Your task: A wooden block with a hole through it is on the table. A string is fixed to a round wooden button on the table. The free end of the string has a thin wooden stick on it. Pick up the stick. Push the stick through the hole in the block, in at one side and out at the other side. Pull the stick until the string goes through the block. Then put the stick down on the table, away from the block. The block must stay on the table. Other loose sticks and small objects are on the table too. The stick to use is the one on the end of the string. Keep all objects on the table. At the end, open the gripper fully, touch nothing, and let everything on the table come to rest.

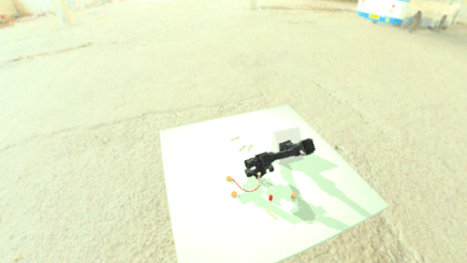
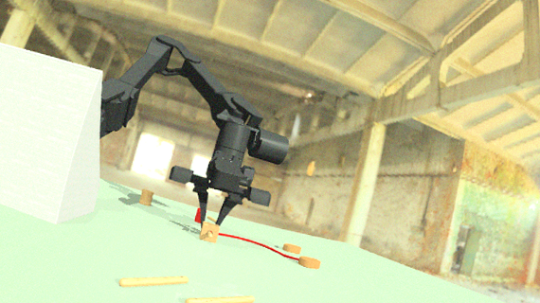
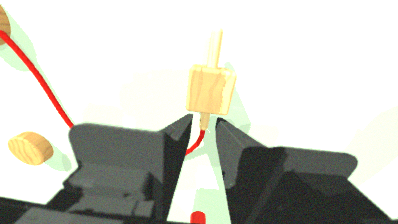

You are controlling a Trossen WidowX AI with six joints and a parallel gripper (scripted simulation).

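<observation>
Now: the thin wooden stick 20 mm to the right of my gripper tip. Round my gripper tip: red cylinder (30 mm behind, 170 mm to the left); round wooden button (190 mm ahead, 50 mm to the right, 10 mm below); wooden block (30 mm to the right).
</observation>
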